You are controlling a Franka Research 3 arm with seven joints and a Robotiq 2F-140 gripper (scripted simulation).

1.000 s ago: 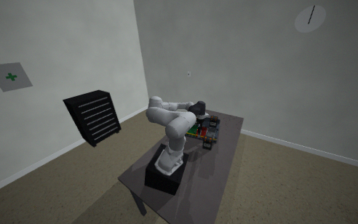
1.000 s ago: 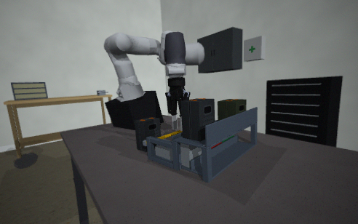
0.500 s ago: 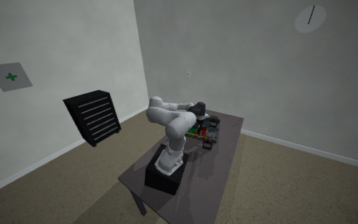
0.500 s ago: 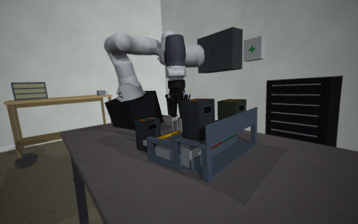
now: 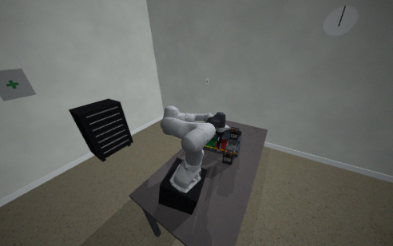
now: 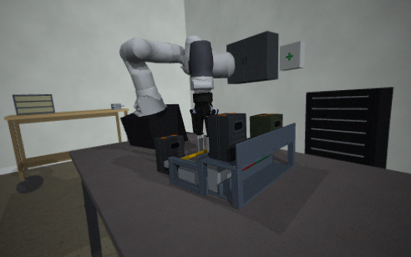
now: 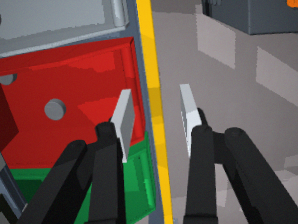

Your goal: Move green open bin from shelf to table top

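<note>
The yellow strip lies 3 cm below my hand. From my hand the other things lie so: red bin (10 cm ahead, 5 cm below, 1 cm to the left); then grey bin (12 cm ahead, 10 cm to the right, 5 cm below); then green open bin (12 cm to the left, 9 cm ahead, 5 cm below).
</note>
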